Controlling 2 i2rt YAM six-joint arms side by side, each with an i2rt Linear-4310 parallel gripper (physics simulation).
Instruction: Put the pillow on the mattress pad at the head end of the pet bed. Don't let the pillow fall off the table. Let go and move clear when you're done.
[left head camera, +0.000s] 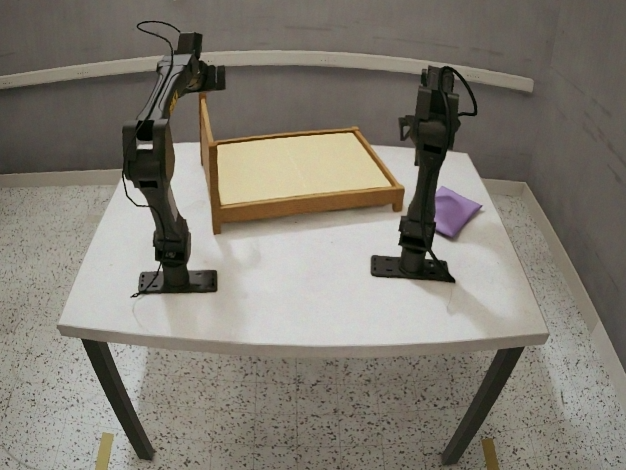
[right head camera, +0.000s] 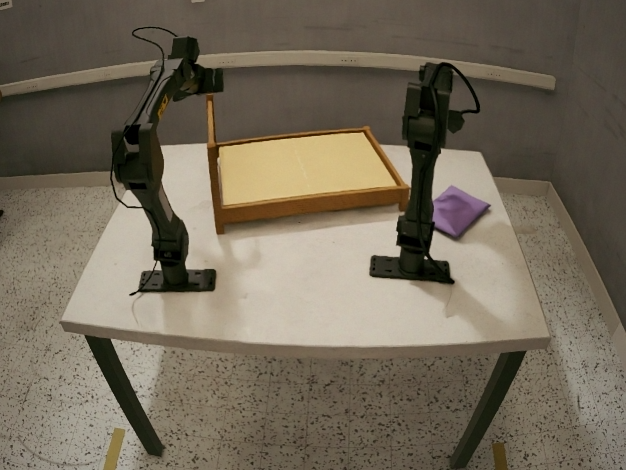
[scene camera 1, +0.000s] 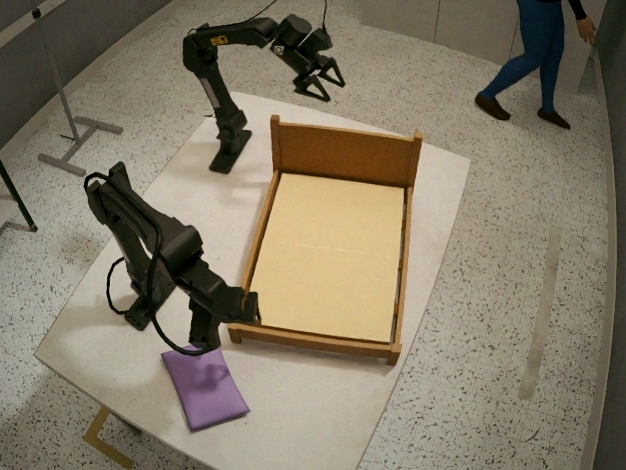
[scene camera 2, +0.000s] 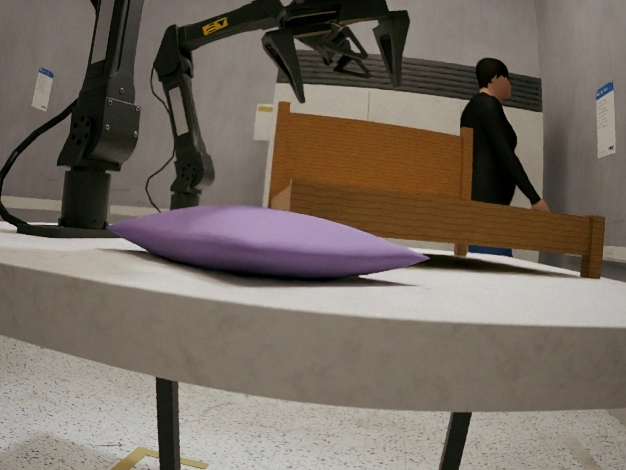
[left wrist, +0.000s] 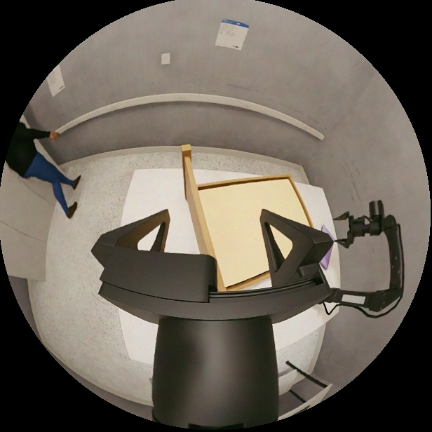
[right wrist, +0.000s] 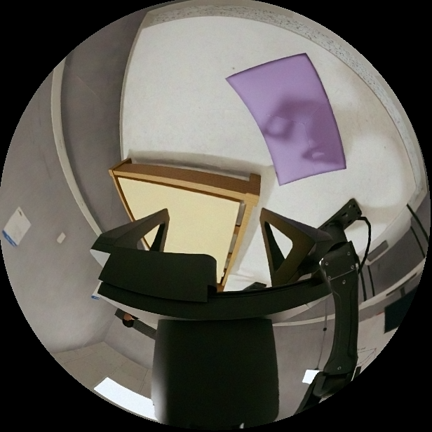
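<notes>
The purple pillow (left head camera: 455, 212) (right head camera: 461, 211) (scene camera 1: 204, 392) (scene camera 2: 262, 240) (right wrist: 300, 120) lies flat on the table beyond the bed's foot end, close to the right arm's base. The cream mattress pad (left head camera: 298, 166) (right head camera: 303, 166) (scene camera 1: 328, 252) (left wrist: 240, 220) lies inside the wooden bed, whose tall headboard (scene camera 1: 343, 154) (scene camera 2: 374, 151) marks the head end. My left gripper (scene camera 1: 336, 92) (left wrist: 214, 213) is open and empty, raised high near the headboard. My right gripper (scene camera 2: 349, 93) (right wrist: 214, 212) is open and empty, raised above the table near the bed's foot end, apart from the pillow.
The low wooden foot rail (scene camera 1: 313, 344) and side rails border the pad. The right arm's base plate (left head camera: 384, 266) and the left arm's base plate (left head camera: 202, 280) stand on the white table (left head camera: 303, 303). A table edge runs near the pillow. A person (scene camera 1: 535, 55) stands beyond the table.
</notes>
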